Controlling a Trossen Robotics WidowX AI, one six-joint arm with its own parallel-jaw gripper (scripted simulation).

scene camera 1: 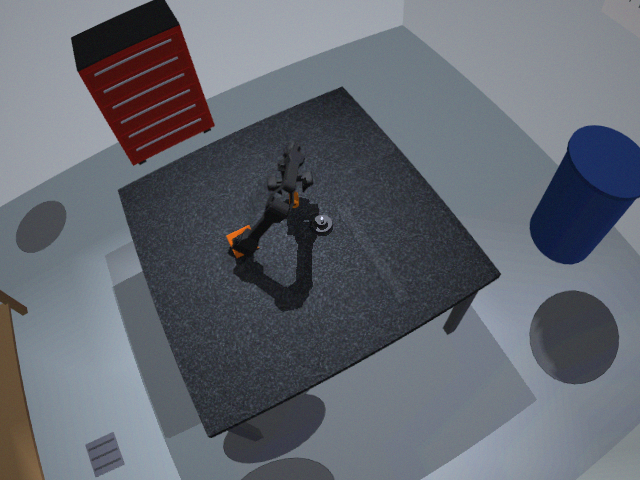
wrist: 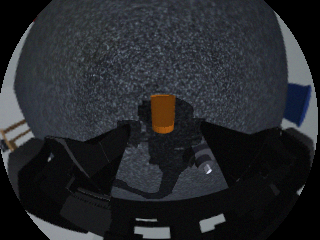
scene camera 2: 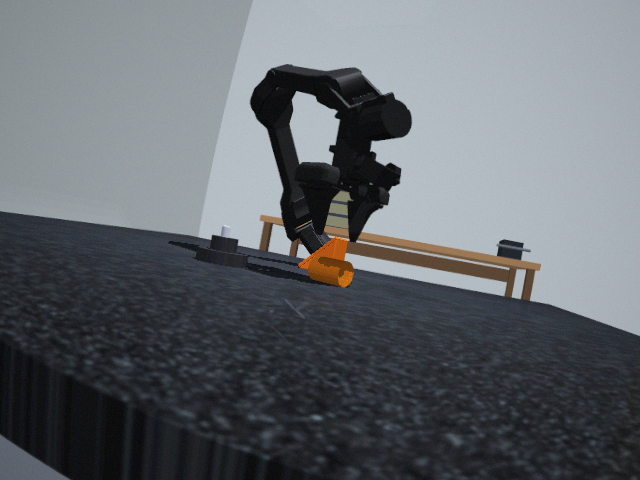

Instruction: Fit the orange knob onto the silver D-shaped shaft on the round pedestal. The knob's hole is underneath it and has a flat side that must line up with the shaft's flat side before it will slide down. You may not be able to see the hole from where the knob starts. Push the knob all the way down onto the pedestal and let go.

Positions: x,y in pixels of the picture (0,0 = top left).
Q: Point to an orange knob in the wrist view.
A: At 163,106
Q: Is the gripper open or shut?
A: Open.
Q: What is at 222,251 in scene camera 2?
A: A round dark pedestal.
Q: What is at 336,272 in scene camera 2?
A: An orange knob.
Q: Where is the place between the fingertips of the gripper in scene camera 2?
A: At 336,238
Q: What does the gripper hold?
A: Nothing.
